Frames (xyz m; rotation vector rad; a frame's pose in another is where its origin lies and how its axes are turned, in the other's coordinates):
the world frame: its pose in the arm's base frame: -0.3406 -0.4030 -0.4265 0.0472 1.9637 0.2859
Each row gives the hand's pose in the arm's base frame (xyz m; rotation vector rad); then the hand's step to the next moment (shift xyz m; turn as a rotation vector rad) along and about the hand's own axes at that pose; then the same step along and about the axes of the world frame.
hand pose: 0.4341 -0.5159 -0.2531 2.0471 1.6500 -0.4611
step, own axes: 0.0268 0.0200 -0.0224 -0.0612 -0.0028 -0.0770
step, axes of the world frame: -0.0115 0.0291 0.0253 -0.0805 0.0162 -0.0542
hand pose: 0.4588 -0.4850 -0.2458 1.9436 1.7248 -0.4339
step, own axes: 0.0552 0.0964 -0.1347 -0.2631 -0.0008 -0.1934
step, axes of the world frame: -0.1040 0.1230 0.0673 -0.2678 -0.0328 -0.1839
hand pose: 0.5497 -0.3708 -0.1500 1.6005 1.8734 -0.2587
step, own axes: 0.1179 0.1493 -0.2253 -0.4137 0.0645 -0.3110
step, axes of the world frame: -0.1096 0.2702 0.0439 -0.4618 -0.0339 -0.2401
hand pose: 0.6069 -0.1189 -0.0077 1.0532 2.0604 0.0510
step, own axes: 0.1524 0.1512 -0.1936 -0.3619 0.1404 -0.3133
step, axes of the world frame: -0.0049 0.2829 -0.0594 -0.4571 0.0458 -0.1945
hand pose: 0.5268 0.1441 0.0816 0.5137 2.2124 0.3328
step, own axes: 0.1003 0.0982 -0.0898 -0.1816 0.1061 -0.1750
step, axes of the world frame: 0.0366 0.1404 -0.0820 -0.2453 0.0585 -0.1062
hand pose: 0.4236 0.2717 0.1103 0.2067 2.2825 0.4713
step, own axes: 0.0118 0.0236 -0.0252 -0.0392 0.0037 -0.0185
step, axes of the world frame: -0.0019 0.0242 -0.0273 -0.0429 -0.0052 -0.0050
